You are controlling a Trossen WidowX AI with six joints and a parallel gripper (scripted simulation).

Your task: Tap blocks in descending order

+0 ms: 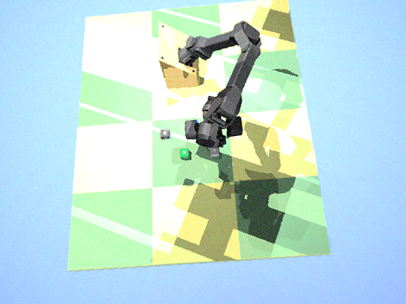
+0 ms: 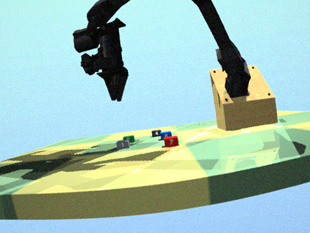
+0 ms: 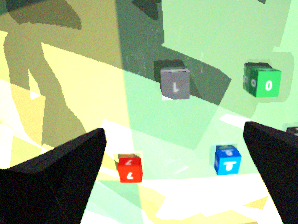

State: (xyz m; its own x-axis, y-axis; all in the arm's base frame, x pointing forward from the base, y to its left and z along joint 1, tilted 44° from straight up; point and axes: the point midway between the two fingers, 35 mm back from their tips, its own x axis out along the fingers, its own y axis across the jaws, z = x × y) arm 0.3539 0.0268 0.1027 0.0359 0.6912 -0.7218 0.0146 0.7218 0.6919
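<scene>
Right now my gripper tip is 12 cm past the red block, 6 cm to the right of it and 12 cm above it. The rest, counted from my gripper tip: green block (12 cm to the right, 12 cm below); then blue block (12 cm behind, 8 cm to the right, 12 cm below); then grey-white block (1 cm to the right, 12 cm below).
</scene>
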